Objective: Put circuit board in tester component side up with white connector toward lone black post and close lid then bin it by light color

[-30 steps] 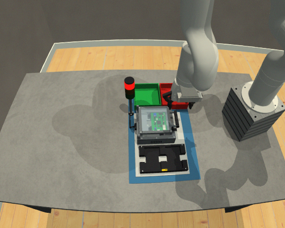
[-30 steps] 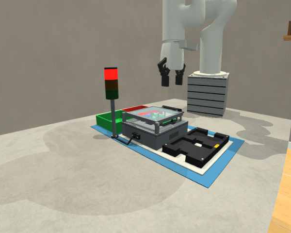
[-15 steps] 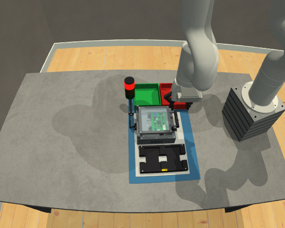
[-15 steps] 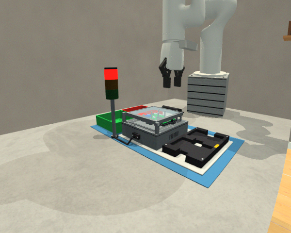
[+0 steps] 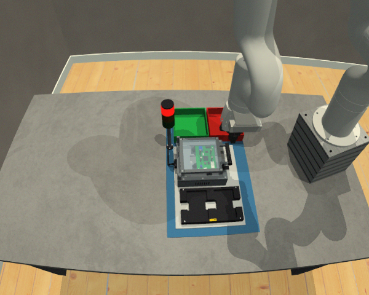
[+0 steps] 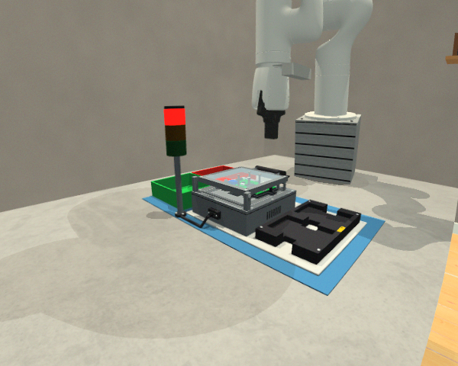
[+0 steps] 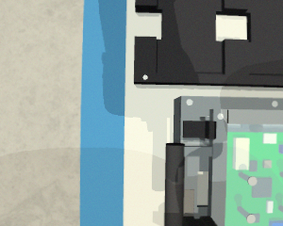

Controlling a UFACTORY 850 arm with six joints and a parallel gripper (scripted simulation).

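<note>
Now: hand 2 cm short of the black latch block, 6 cm to the right of it and 11 cm above it. The rest, counted from my hand: tester bed: 9 cm ahead, 1 cm to the left, 13 cm below; tester lid: 9 cm ahead, 11 cm below; green circuit board: 8 cm ahead, 12 cm below.
</note>
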